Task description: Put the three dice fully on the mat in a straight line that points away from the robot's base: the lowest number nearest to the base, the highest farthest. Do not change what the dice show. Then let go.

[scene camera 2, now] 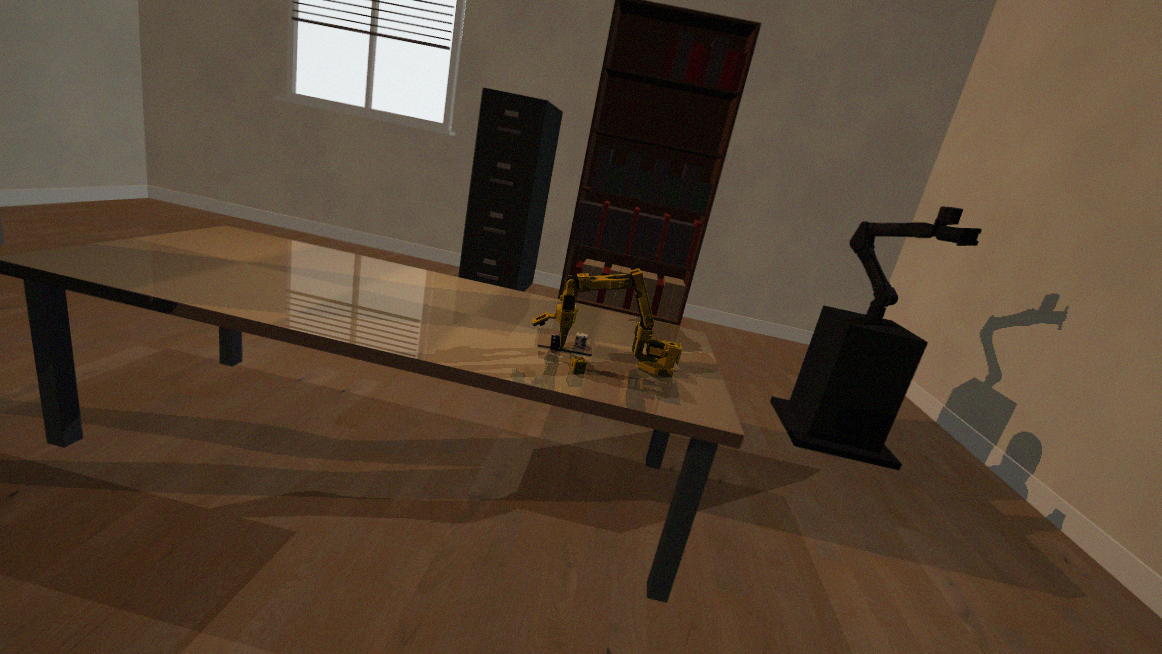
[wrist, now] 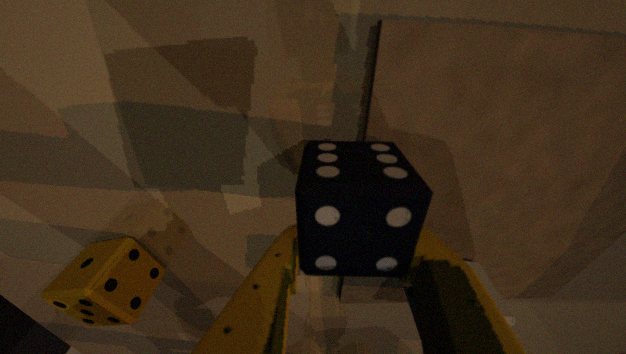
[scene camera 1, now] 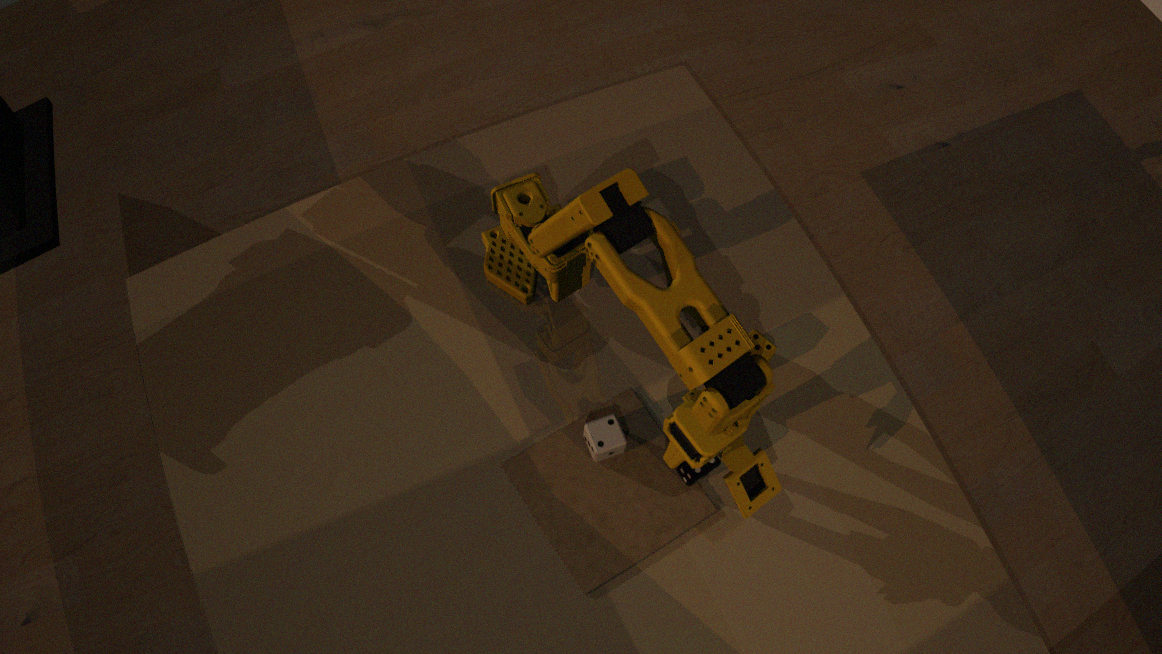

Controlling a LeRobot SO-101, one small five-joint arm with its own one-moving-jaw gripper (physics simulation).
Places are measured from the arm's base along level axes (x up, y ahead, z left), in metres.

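Pixels of known places: hand at its tool point: [scene camera 2: 561, 345] [wrist: 303, 238] [scene camera 1: 700, 441]; arm's base at its link origin: [scene camera 2: 647, 365] [scene camera 1: 545, 272].
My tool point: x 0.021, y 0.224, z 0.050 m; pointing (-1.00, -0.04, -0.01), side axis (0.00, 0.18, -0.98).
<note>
For each thing: its middle in the pictures, then the offset to it from my tool point. Level surfaces: height alone.
- black die at the middle of its body: [wrist: 352, 204] [scene camera 1: 695, 461] [scene camera 2: 556, 342] dx -0.002, dy +0.015, dz -0.013 m
- mat at the middle of its body: [wrist: 506, 218] [scene camera 1: 609, 489] [scene camera 2: 565, 340] dx -0.019, dy +0.000, dz -0.090 m
- white die at the middle of its body: [wrist: 452, 301] [scene camera 1: 604, 438] [scene camera 2: 580, 340] dx -0.002, dy -0.040, dz -0.076 m
- yellow die at the middle of its body: [wrist: 110, 281] [scene camera 1: 753, 353] [scene camera 2: 578, 365] dx -0.006, dy -0.055, dz +0.090 m
- wooden table at its surface level: dx -0.021 m
My gripper [scene camera 1: 696, 468] [scene camera 2: 561, 344] [wrist: 356, 252] is shut on the black die [scene camera 1: 691, 474] [scene camera 2: 555, 342] [wrist: 360, 220]. In the wrist view its six-pip and four-pip faces show. In scene camera 1 it appears at the right edge of the mat [scene camera 1: 601, 536] [wrist: 525, 125]; its height is hard to judge. The white die [scene camera 1: 604, 437] [scene camera 2: 581, 340] shows two pips on top and sits on the mat, near the side closest to the base. The yellow die [scene camera 1: 762, 343] [scene camera 2: 578, 365] [wrist: 107, 282] lies off the mat, partly hidden by the arm in scene camera 1.
The robot's base [scene camera 1: 509, 264] [scene camera 2: 657, 363] stands on the wooden table [scene camera 1: 284, 487] [scene camera 2: 243, 284]. The arm reaches over the table beside the mat. A dark pedestal [scene camera 2: 853, 389] with another arm, a filing cabinet [scene camera 2: 510, 186] and a bookshelf [scene camera 2: 591, 154] stand beyond the table.
</note>
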